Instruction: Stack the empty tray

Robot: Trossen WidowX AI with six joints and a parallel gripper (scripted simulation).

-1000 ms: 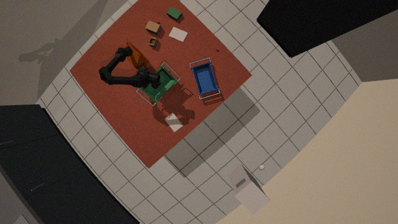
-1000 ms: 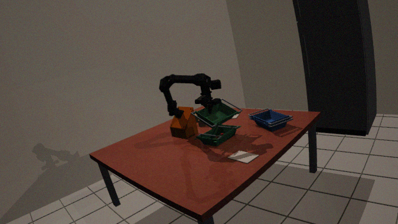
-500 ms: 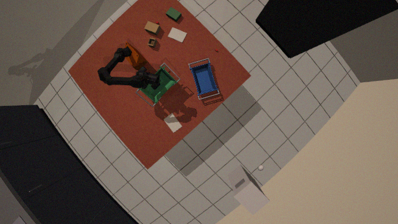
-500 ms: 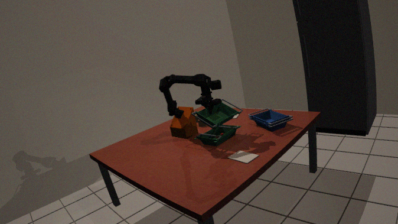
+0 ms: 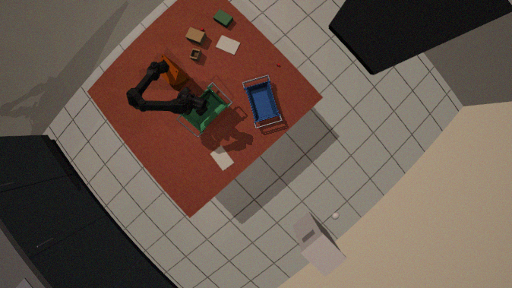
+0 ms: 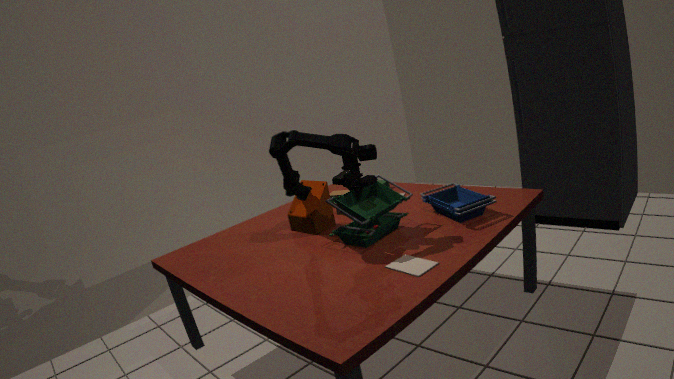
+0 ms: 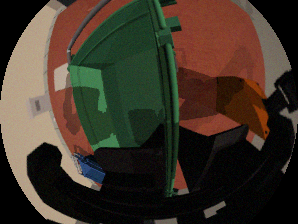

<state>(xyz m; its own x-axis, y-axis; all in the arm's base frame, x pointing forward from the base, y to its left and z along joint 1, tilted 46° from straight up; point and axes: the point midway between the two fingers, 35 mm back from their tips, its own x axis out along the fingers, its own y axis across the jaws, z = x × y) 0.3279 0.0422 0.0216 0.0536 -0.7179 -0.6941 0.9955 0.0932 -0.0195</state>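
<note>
Right now the green tray is 7 cm ahead of my gripper tip and 1 cm to the left of it. The rest, counted from my gripper tip: tan box: 42 cm behind, 27 cm to the left, 12 cm below; green block: 41 cm behind, 50 cm to the left, 13 cm below.
</note>
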